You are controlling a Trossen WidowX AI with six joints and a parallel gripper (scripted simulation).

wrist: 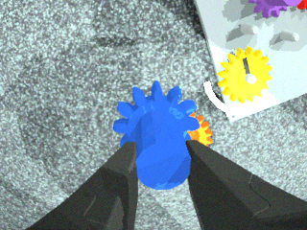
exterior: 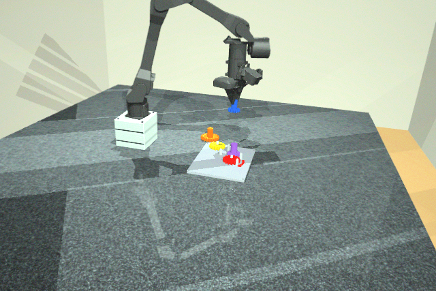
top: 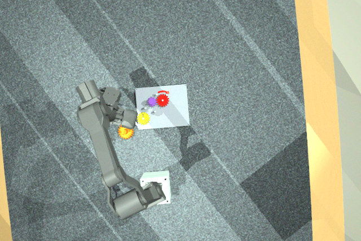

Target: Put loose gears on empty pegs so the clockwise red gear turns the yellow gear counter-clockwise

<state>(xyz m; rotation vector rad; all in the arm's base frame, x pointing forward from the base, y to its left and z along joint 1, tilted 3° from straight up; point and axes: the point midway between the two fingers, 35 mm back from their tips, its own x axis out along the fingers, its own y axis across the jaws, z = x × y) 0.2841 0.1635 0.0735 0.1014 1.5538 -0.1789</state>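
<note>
The purple gear is 50 mm ahead of my gripper tip, 120 mm to the right of it and 120 mm below it. Also, from my gripper tip: orange gear 80 mm behind, 20 mm to the right, 120 mm below; then white arrow 40 mm behind, 60 mm to the right, 130 mm below; then blue gear 10 mm below.
</note>
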